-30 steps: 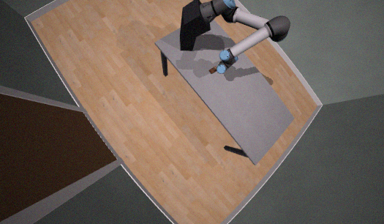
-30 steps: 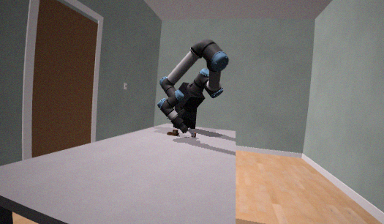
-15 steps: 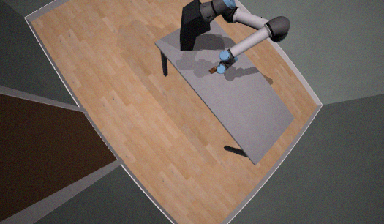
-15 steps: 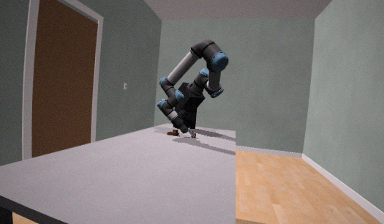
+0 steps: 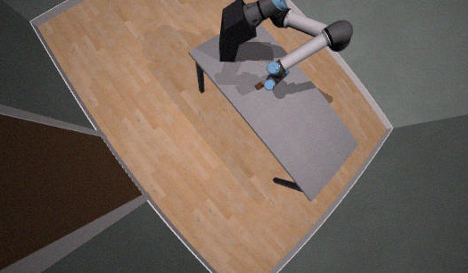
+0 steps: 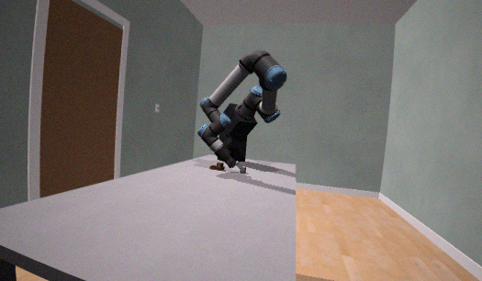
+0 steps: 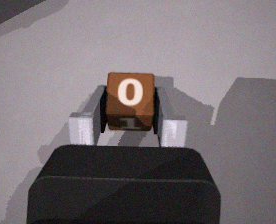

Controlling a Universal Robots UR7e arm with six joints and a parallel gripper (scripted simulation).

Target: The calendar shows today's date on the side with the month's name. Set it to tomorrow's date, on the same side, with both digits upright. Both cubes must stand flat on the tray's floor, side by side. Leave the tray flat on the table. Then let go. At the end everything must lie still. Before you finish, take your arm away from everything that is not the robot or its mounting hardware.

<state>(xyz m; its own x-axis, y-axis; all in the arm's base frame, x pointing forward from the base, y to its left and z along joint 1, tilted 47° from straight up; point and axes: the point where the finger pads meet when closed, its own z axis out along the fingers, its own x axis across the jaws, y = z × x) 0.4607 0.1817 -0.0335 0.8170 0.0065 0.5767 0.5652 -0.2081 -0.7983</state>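
My hand is 1 cm to the right of the brown wooden cube and 1 cm above it. Round my hand: calendar tray: 15 cm to the right, 2 cm below, 1 cm ahead.
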